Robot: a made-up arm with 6 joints.
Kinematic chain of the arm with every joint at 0, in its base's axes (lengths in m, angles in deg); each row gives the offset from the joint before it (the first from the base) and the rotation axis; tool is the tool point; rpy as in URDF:
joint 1: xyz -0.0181 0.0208 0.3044 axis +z
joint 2: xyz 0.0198 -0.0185 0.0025 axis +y
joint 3: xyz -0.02 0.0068 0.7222 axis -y
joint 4: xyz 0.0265 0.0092 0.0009 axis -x
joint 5: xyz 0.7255 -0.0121 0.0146 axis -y
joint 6: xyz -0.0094 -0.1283 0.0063 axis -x
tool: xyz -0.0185 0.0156 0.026 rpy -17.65 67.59 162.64
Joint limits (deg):
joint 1: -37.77..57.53
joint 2: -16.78..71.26
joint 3: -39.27..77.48
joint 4: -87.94..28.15
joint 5: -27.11..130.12
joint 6: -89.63..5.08
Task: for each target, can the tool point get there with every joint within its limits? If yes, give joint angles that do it. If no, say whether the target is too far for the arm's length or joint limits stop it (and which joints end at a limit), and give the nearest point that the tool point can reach.
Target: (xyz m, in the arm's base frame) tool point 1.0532 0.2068 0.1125
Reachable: yes | joints 17.05 61.03 13.35 -35.49 30.52 -33.05
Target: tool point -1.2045 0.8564 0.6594
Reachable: no: joint limits stop it (at a limit: joint 1, joint 2, joint 3, joint 4) | nearest point 0.1899 0.3895 0.5792 | short by 1.473 m
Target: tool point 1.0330 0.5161 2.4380
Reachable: no: too far | nearest point 0.6329 0.3276 1.6124 | short by 0.937 m
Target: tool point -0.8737 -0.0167 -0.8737
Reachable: no: joint limits stop it (at a limit: joint 1, joint 2, joint 3, joint 4, joint 5, joint 6) | nearest point 0.1205 0.2618 -0.0892 | short by 1.297 m
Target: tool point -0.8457 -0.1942 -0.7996
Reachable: no: joint limits stop it (at a limit: joint 1, joint 2, joint 3, joint 5, joint 6) | nearest point 0.1632 -0.2736 -0.1064 | short by 1.227 m
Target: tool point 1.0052 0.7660 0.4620
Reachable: yes | joints 42.49 55.64 31.13 4.93 54.28 -31.81
